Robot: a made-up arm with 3 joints. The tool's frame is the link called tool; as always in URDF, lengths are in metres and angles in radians.
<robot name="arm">
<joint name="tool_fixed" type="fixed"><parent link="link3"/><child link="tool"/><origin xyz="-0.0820 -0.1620 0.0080"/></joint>
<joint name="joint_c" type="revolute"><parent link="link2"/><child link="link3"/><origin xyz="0.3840 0.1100 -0.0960"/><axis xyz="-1 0 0"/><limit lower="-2.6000" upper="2.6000" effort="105" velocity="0.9"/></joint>
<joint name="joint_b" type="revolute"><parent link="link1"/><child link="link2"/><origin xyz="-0.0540 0.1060 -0.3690"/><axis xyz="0 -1 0"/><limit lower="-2.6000" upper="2.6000" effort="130" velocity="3"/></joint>
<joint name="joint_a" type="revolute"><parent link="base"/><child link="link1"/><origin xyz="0.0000 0.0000 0.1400"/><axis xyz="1 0 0"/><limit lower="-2.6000" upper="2.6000" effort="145" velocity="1.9"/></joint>
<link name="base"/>
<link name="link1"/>
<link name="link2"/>
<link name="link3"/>
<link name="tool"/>
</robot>
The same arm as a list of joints. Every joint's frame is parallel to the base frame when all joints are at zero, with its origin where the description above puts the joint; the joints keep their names.
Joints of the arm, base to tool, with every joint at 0 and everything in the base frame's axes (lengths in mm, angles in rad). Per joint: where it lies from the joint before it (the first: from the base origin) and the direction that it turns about. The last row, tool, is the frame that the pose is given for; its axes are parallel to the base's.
joint_a: xyz 0.0 0.0 140.0 axis +x
joint_b: xyz -54.0 106.0 -369.0 axis -y
joint_c: xyz 384.0 110.0 -96.0 axis -x
tool: xyz -82.0 -162.0 8.0
Joint limits (rad, base to tool): -2.6000..2.6000 -2.6000..2.6000 -2.6000..2.6000

